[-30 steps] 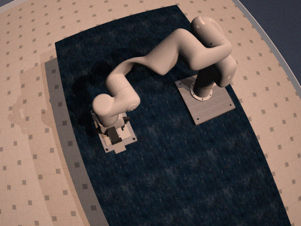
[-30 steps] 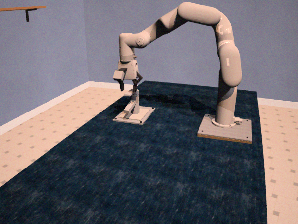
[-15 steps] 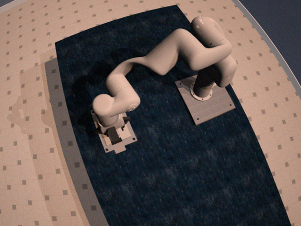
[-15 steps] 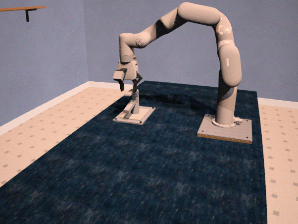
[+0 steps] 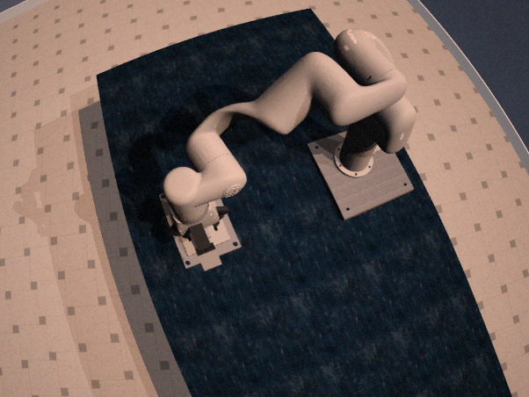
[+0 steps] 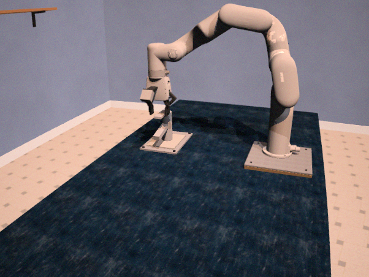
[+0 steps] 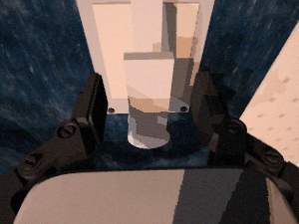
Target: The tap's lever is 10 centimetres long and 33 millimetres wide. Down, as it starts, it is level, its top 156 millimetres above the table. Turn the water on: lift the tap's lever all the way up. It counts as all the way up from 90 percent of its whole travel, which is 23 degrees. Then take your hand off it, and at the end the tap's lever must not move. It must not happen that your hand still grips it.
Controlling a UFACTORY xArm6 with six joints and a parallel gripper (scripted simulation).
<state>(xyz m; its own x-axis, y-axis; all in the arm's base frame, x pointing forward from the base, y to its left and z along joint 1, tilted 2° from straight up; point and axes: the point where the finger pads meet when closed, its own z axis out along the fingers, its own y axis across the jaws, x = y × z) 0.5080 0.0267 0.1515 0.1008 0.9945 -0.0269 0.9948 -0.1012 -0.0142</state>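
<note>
The pale lever is 10 mm behind my hand, 60 mm to the right of it and 30 mm below it.
</note>
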